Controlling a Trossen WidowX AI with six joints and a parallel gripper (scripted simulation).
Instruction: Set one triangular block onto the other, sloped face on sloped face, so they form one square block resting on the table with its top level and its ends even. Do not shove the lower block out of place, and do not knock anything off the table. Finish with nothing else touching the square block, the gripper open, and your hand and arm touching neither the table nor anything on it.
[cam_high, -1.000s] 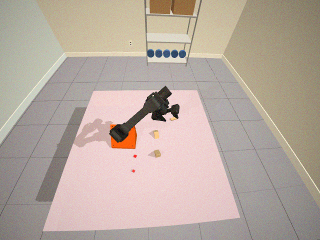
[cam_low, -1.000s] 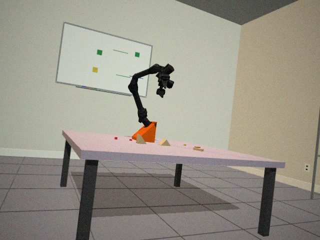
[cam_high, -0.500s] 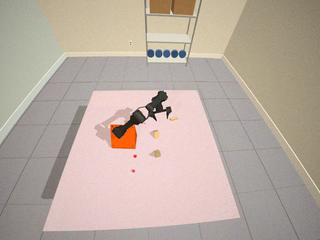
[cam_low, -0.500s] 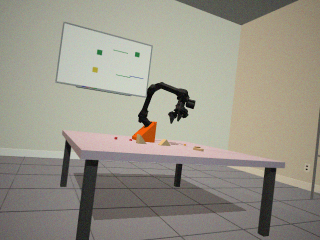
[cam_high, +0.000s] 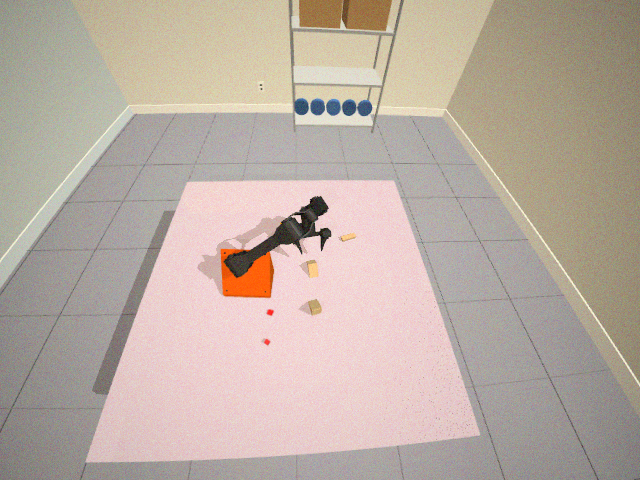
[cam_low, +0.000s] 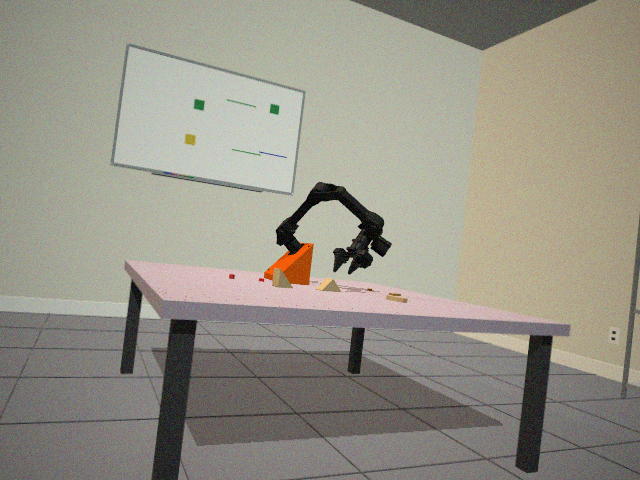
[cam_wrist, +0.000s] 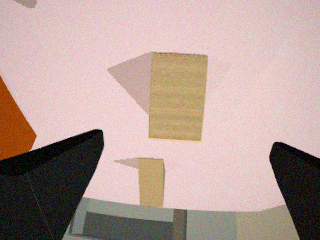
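Now: gripper tip 5 cm to the left of the tan triangular block and 5 cm above it. Round my gripper tip: small tan flat piece: 21 cm ahead, 11 cm to the left, 6 cm below.
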